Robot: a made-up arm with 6 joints. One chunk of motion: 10 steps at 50 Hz.
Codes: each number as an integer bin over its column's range. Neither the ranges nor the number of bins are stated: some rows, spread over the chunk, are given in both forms.
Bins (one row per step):
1: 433 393 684 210 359 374
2: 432 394 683 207 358 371
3: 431 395 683 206 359 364
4: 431 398 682 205 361 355
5: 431 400 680 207 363 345
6: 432 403 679 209 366 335
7: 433 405 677 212 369 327
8: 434 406 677 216 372 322
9: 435 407 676 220 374 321
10: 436 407 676 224 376 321
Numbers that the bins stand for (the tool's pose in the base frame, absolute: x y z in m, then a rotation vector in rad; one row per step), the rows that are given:
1: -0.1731 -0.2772 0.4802 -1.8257 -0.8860 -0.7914
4: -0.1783 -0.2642 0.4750 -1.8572 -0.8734 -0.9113
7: -0.1731 -0.2459 0.4620 -1.8131 -0.8230 -1.0878
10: -0.1653 -0.2407 0.4594 -1.7374 -0.7788 -1.1257
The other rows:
2: -0.1757 -0.2746 0.4776 -1.8446 -0.8923 -0.8104
3: -0.1783 -0.2720 0.4776 -1.8509 -0.8860 -0.8545
5: -0.1783 -0.2590 0.4698 -1.8446 -0.8608 -0.9743
6: -0.1757 -0.2512 0.4672 -1.8320 -0.8419 -1.0374
8: -0.1705 -0.2433 0.4620 -1.7878 -0.8041 -1.1194
9: -0.1679 -0.2407 0.4594 -1.7626 -0.7914 -1.1257

